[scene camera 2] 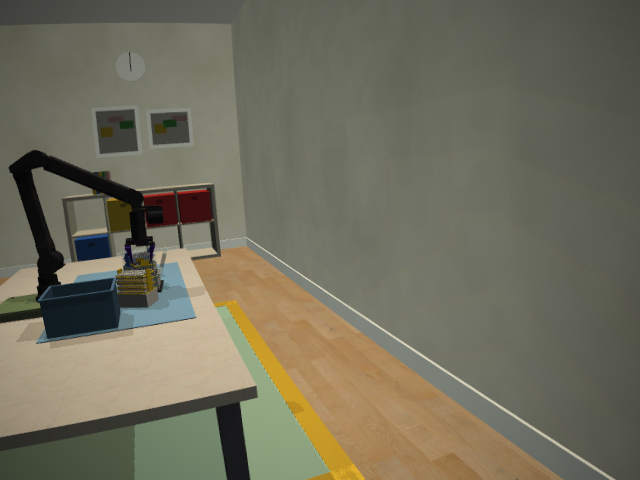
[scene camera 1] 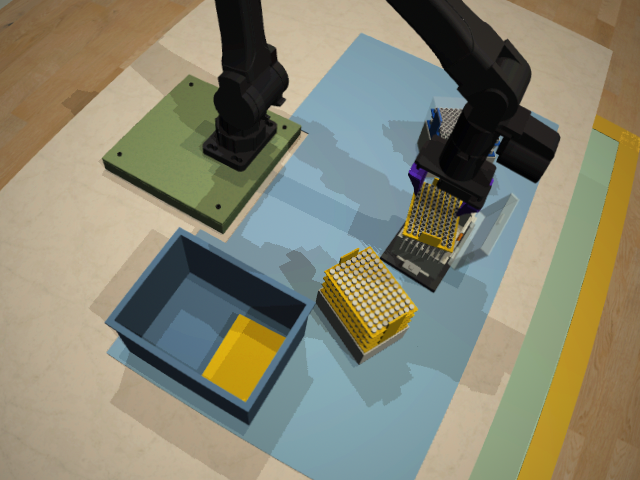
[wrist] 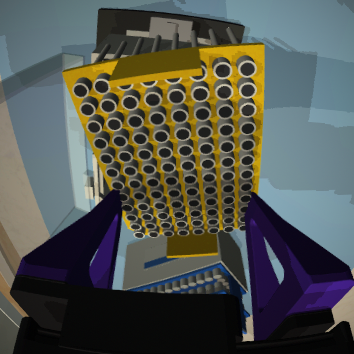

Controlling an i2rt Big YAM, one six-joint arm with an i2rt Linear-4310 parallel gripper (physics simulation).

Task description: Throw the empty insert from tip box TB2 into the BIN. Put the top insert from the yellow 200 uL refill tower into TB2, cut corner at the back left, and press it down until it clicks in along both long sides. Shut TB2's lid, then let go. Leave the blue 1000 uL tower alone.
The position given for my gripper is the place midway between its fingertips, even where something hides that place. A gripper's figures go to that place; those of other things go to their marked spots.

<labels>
My gripper (scene camera 1: 437, 203) is 0.86 m from the lens. An empty yellow insert (scene camera 1: 247, 350) is 0.80 m from the lens.
</labels>
